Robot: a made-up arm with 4 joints.
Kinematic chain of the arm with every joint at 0, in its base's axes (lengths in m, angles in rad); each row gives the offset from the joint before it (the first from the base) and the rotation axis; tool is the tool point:
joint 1: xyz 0 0 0.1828 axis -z
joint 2: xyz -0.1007 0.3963 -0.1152 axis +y
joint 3: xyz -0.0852 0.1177 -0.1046 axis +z
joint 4: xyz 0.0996 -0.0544 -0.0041 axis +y
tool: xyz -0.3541 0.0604 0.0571
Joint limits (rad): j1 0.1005..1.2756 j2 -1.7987..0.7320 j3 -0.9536..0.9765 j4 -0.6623..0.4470
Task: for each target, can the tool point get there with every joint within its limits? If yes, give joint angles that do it. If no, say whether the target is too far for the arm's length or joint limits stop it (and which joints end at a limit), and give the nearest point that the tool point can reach.
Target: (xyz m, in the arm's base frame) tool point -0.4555 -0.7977 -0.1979
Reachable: no: joint limits stop it (at a limit: joint 1, joint 2, joint 3) | nearest point 0.3686 -0.0890 -0.0892 | short by 1.092 m
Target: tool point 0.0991 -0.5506 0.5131
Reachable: no: joint limits stop it (at a limit: joint 1, joint 2, joint 3, joint 4) | nearest point 0.3890 -0.1127 -0.0738 | short by 0.788 m
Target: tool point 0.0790 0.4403 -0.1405
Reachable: yes | joints 0.8174 -0.9401 0.7340 0.1822
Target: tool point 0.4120 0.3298 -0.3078
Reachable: yes | joints 0.8708 -1.2825 -0.0312 -0.4635
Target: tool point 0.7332 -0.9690 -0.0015
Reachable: no: too far | nearest point 0.4915 -0.0997 -0.1487 | short by 0.914 m
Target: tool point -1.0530 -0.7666 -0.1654
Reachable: no: too far | nearest point -0.3730 0.3577 -0.0144 | short by 1.323 m
